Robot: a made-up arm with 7 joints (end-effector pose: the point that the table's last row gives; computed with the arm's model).
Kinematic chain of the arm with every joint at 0, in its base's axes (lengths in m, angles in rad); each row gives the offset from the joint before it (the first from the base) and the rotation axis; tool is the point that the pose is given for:
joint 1: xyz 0 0 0.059 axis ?
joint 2: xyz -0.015 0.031 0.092 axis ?
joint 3: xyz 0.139 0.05 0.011 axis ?
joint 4: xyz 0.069 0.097 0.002 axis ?
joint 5: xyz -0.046 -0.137 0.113 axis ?
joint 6: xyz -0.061 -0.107 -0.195 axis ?
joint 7: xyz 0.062 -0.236 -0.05 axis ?
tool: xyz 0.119 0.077 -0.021
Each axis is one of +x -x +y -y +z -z.
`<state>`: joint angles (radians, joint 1 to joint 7).
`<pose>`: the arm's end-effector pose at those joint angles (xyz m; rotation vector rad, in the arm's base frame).
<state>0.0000 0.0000 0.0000 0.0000 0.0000 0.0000 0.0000</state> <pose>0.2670 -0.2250 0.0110 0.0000 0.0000 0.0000</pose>
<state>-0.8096 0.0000 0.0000 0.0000 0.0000 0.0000 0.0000</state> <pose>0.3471 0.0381 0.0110 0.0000 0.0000 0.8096</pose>
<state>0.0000 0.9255 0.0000 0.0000 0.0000 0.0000 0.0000</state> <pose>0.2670 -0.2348 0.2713 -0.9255 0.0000 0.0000</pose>
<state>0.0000 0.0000 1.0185 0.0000 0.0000 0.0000 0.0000</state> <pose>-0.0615 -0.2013 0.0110 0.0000 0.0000 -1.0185</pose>
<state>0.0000 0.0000 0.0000 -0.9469 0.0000 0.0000 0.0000</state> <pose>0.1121 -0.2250 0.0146 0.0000 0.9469 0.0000</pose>
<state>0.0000 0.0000 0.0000 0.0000 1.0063 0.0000 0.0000</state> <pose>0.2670 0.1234 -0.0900 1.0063 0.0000 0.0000</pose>
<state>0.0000 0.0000 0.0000 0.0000 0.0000 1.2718 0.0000</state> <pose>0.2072 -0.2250 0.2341 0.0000 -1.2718 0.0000</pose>
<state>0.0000 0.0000 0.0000 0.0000 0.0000 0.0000 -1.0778</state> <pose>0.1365 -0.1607 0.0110 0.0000 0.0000 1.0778</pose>
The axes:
joint 1: -z
joint 2: -x
joint 3: -z
joint 4: -y
joint 5: +x
joint 6: -y
joint 7: -z

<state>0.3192 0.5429 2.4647 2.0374 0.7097 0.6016 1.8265</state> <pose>-0.2692 0.2550 0.2928 -0.6425 -2.9801 -0.1917</pose>
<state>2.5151 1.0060 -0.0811 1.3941 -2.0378 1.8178 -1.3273</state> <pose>0.1561 0.0791 0.2259 0.4080 -2.3392 -1.7193</pose>
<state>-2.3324 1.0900 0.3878 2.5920 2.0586 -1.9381 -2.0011</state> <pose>-0.3468 0.2391 0.0279 1.9721 -0.2432 0.2313</pose>
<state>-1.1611 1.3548 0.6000 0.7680 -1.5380 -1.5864 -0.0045</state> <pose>-0.2891 -0.2834 0.3016 -0.4856 -0.9437 -1.3100</pose>
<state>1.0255 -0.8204 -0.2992 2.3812 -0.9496 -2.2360 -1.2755</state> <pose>0.1981 -0.2074 -0.1699 0.7161 -1.2576 -0.2206</pose>
